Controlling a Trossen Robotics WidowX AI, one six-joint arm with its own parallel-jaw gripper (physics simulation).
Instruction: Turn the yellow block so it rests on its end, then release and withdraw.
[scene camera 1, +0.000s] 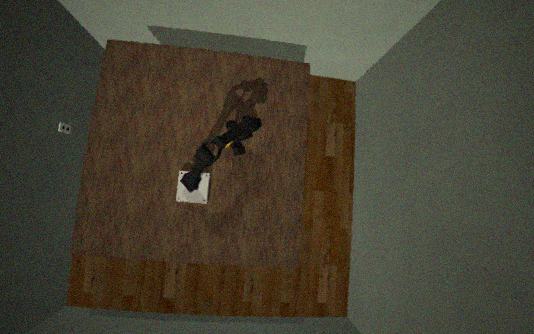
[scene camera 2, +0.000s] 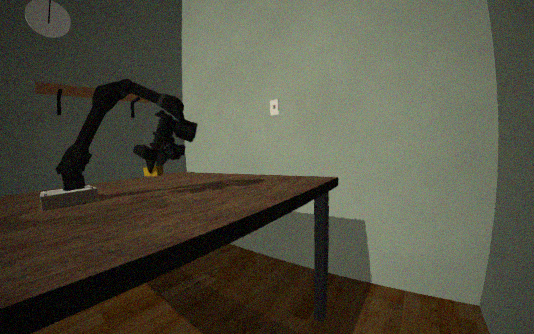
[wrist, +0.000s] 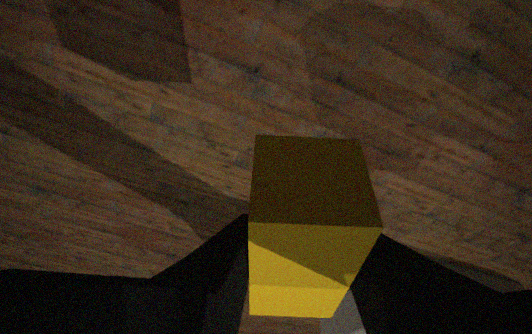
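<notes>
The yellow block (scene camera 1: 229, 145) (scene camera 2: 151, 171) (wrist: 310, 185) is held between the two dark fingers. In the wrist view its dark face points up the picture and its brighter faces lie between the fingers. In scene camera 2 it hangs a little above the table top, its lower edge apart from the wood. My gripper (scene camera 2: 155, 170) (wrist: 297, 228) is shut on the block and points downward. The arm hides most of the block in scene camera 1, and the fingers cover its sides in the wrist view.
The brown wooden table (scene camera 1: 140, 125) (scene camera 2: 150, 225) lies below the gripper. The arm's white base plate (scene camera 1: 202, 196) (scene camera 2: 68, 198) sits on it. The arm's shadow (scene camera 1: 245, 97) falls across the wood. A rail with hooks (scene camera 2: 72, 91) is behind the arm.
</notes>
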